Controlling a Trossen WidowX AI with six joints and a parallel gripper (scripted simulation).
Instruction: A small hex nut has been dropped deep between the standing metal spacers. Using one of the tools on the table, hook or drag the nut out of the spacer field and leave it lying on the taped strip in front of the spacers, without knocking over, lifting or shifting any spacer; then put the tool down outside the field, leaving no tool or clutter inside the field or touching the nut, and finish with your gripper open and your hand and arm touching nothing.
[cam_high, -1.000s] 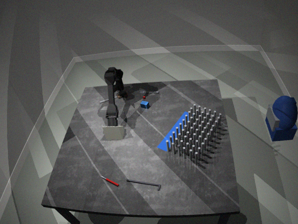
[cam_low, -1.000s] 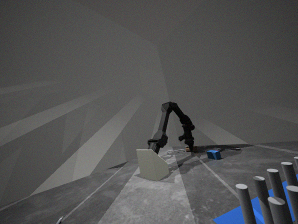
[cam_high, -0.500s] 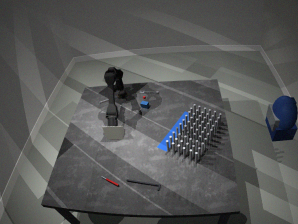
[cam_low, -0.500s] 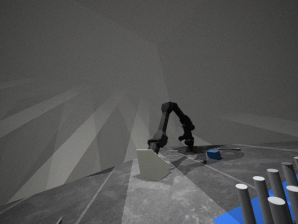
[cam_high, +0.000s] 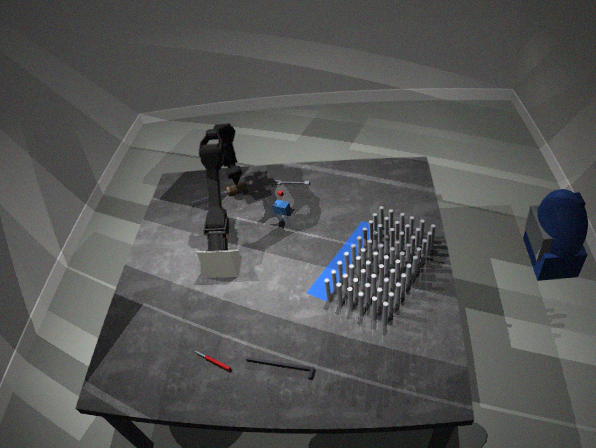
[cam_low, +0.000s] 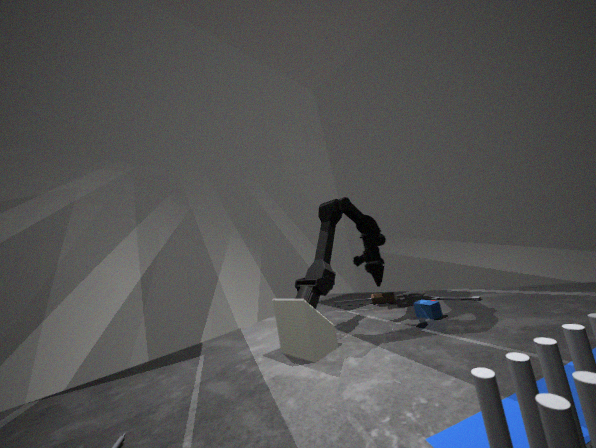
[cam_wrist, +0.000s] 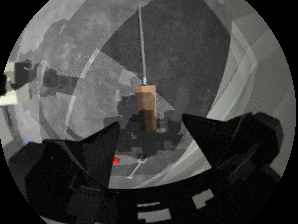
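My gripper tip is 20 cm short of the small red piece, 3 cm to the left of it and 7 cm above it. Round my gripper tip: silver wrench (24 cm ahead, 5 cm to the left, 7 cm below); blue taped strip (50 cm ahead, 39 cm to the right, 7 cm below); blue cube (23 cm ahead, 13 cm to the right, 5 cm below).
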